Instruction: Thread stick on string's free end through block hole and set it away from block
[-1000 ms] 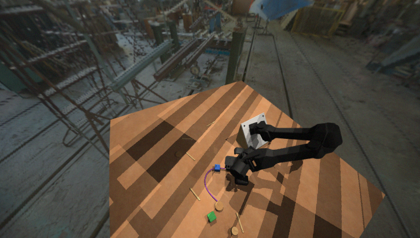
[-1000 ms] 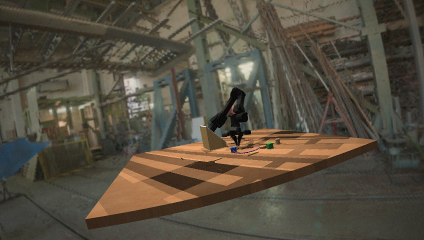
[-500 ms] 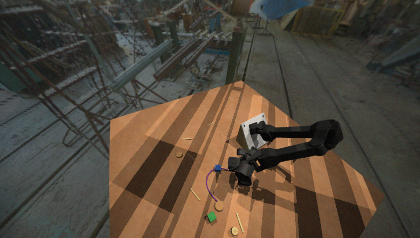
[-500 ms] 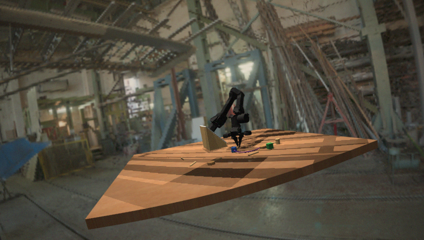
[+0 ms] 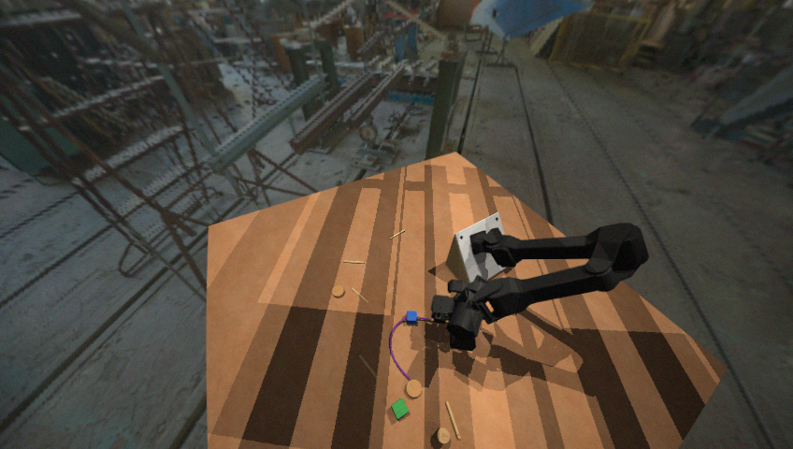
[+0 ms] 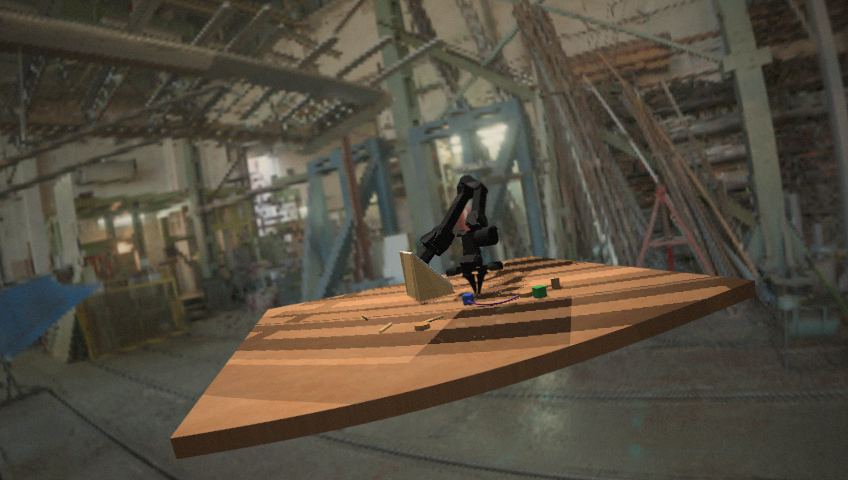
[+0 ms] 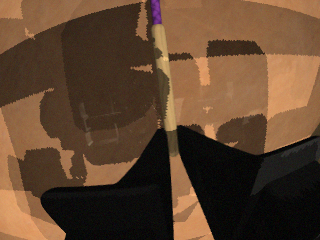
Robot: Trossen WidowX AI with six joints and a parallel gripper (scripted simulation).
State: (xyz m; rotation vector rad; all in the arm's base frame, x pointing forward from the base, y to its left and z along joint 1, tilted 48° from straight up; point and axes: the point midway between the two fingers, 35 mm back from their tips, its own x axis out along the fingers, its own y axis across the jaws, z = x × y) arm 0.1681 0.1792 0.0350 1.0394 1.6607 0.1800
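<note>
The thin stick is 30 mm ahead of my gripper tip, 20 mm to the right of it and 10 mm above it. The rest, counted from my gripper tip: blue block: 100 mm ahead, 60 mm to the right, 10 mm above; then round wooden button: 180 mm ahead, 100 mm to the left, 10 mm above; then green cube: 240 mm ahead, 120 mm to the left, 20 mm above.
</note>
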